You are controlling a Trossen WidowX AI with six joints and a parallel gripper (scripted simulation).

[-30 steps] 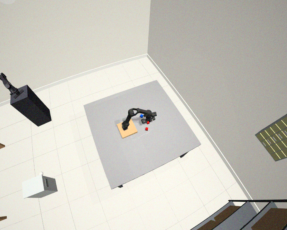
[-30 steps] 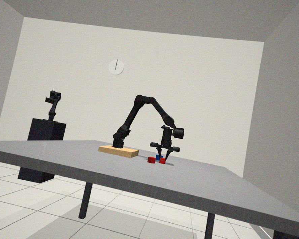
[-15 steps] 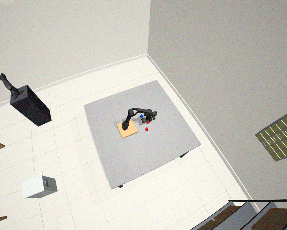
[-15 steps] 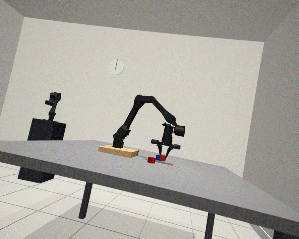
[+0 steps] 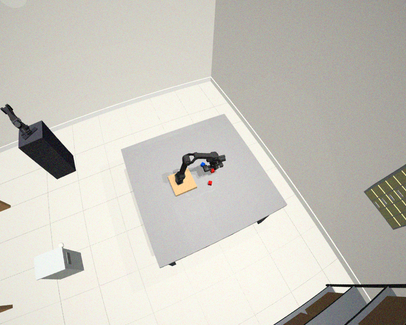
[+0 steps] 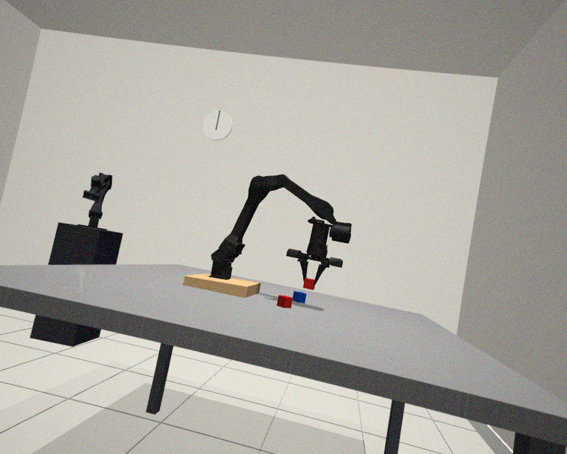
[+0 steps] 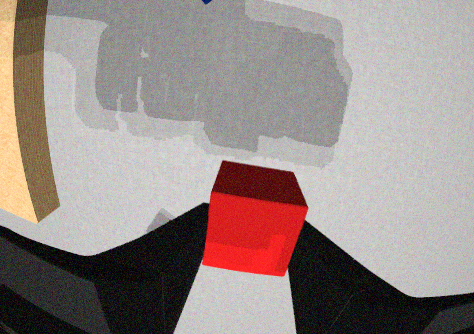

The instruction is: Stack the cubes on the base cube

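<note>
My gripper tip is 130 mm to the right of the blue cube, 70 mm above it and 30 mm past it.
</note>
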